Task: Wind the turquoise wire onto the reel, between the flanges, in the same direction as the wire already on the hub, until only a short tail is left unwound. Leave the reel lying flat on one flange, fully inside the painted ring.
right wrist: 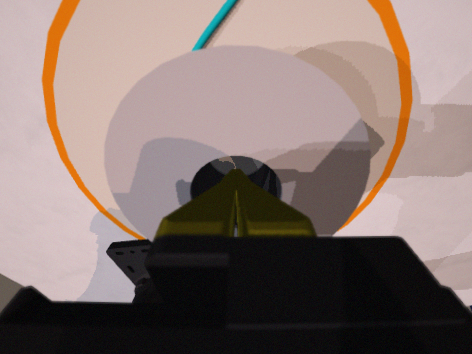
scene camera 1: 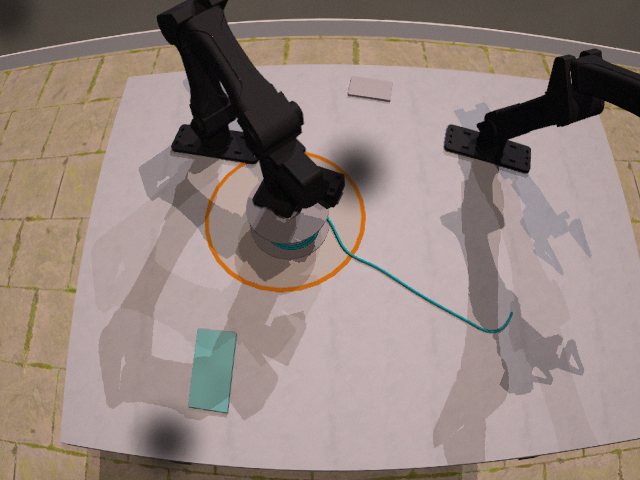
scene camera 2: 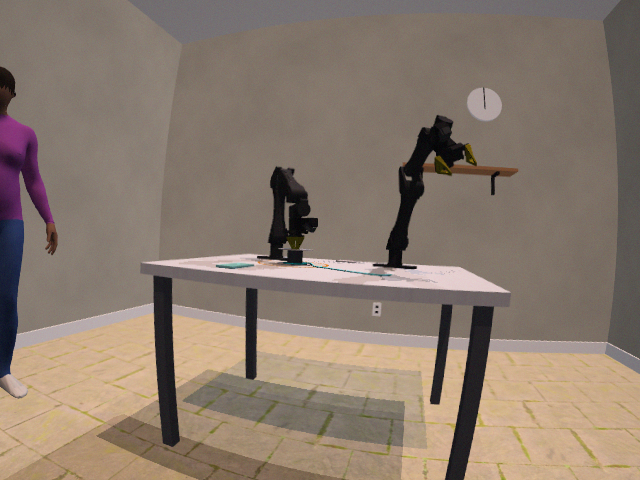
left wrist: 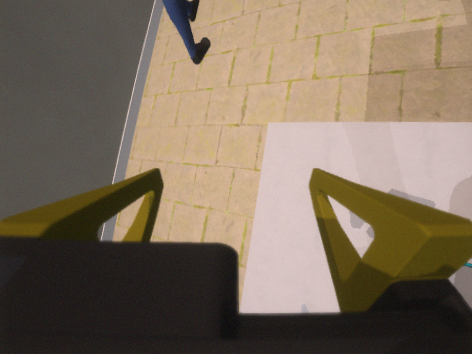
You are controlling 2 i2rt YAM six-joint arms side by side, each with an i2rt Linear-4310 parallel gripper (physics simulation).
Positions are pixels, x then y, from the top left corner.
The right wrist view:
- my right gripper: 235, 176
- grey reel: 231, 100
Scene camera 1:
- my right gripper: 288, 211
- grey reel: 266, 227
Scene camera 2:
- my left gripper: 464, 169
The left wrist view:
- my left gripper: 236, 176
